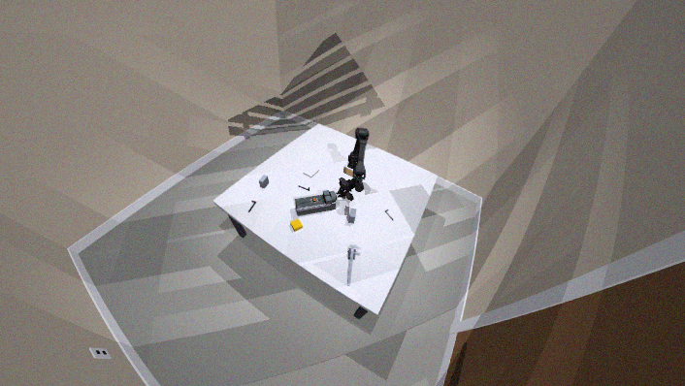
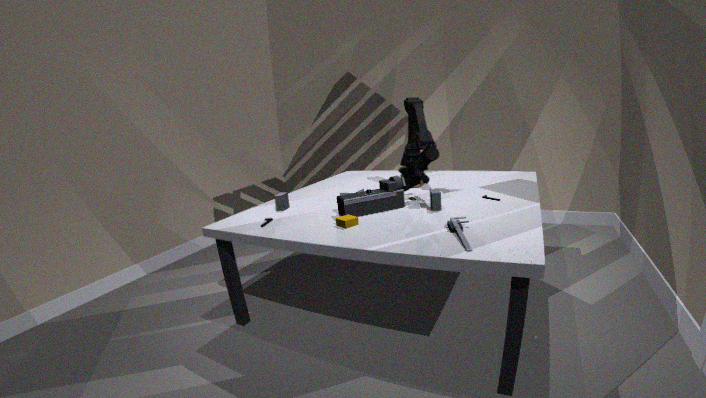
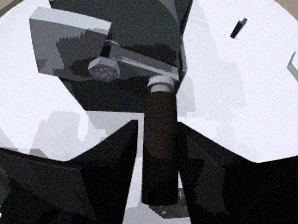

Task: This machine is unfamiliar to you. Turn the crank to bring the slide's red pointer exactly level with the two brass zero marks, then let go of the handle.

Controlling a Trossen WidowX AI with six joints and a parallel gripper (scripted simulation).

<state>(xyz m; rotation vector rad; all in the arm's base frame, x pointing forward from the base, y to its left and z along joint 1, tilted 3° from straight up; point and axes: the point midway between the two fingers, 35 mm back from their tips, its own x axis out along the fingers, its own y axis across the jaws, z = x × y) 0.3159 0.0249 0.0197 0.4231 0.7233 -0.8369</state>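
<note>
Now: gripper tip 2 cm below the dark crank handle, 1 cm to the right of it and 1 cm past it. Also, from my gripper tip: yellow block 31 cm ahead, 15 cm to the right, 4 cm below; then red pointer 12 cm ahead, 11 cm to the right, 3 cm above.
</note>
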